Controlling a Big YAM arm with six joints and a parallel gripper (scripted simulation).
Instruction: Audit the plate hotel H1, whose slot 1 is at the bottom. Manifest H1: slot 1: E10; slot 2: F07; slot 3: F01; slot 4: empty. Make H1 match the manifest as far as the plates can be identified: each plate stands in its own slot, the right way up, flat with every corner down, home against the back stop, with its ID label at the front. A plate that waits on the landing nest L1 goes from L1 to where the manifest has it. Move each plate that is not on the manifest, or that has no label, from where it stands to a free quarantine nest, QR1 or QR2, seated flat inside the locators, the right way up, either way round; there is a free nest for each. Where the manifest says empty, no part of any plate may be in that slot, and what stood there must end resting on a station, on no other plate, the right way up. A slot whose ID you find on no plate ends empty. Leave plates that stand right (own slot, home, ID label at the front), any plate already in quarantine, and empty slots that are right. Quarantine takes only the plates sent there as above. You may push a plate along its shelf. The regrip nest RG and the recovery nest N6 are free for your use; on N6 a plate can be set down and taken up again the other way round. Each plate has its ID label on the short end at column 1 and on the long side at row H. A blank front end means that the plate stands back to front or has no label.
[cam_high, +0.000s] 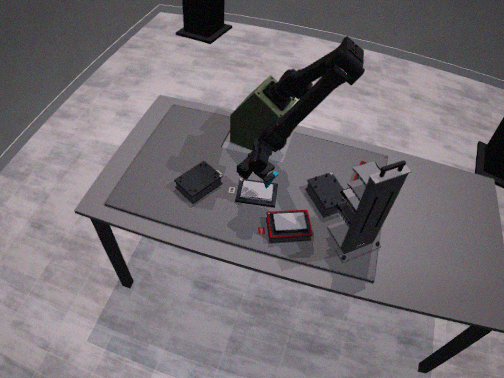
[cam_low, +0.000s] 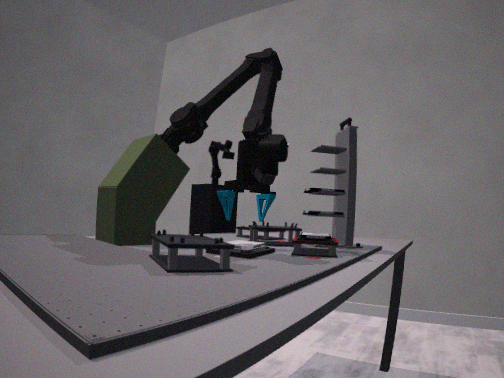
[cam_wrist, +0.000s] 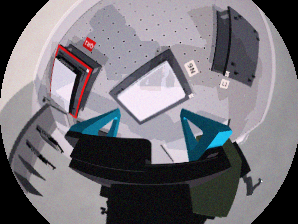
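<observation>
Now: hand 70 mm above the white-topped plate. From my hand the other things lie so: plate hotel H1: 460 mm to the left, 120 mm above, 40 mm ahead; red-framed nest: 400 mm to the left, 300 mm behind, 60 mm below.
</observation>
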